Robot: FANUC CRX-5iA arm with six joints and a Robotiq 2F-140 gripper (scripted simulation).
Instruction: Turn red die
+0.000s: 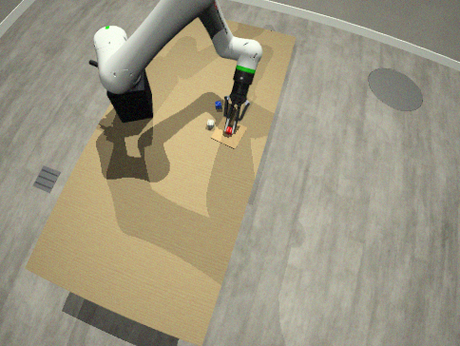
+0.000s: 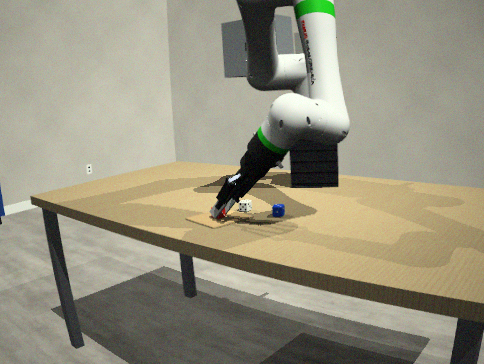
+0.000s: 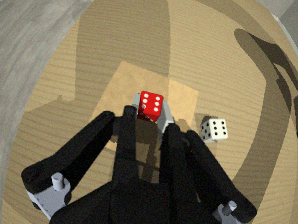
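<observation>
Right now my hand is 40 mm above the tan mat and 20 mm to the left of it. Also, from my hand: blue die: 120 mm behind, 100 mm to the left, 20 mm below; then white die: 100 mm behind, 20 mm to the right, 20 mm below; then red die: 20 mm to the right, 20 mm below.
</observation>
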